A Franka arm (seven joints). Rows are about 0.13 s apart.
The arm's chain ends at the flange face. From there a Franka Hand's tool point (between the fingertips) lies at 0.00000 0.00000 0.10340 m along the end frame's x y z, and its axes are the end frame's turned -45 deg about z.
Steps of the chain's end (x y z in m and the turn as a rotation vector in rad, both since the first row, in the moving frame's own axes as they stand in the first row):
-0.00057, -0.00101, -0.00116, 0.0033, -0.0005, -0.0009
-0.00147, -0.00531, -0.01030, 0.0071, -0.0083, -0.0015
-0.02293, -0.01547, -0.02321, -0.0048, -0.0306, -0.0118
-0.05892, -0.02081, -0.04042, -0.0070, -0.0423, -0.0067
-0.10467, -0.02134, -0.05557, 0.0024, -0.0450, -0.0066
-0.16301, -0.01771, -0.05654, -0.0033, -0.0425, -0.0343
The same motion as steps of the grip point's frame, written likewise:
0.00052, -0.00140, -0.00116, 0.0027, 0.0020, -0.0009
0.00263, -0.00592, -0.01031, 0.0109, -0.0008, -0.0015
-0.00787, -0.02902, -0.02326, 0.0182, -0.0250, -0.0118
-0.03056, -0.05895, -0.04052, 0.0250, -0.0349, -0.0067
-0.06205, -0.09256, -0.05567, 0.0335, -0.0301, -0.0066
-0.10614, -0.13060, -0.05663, 0.0277, -0.0324, -0.0343

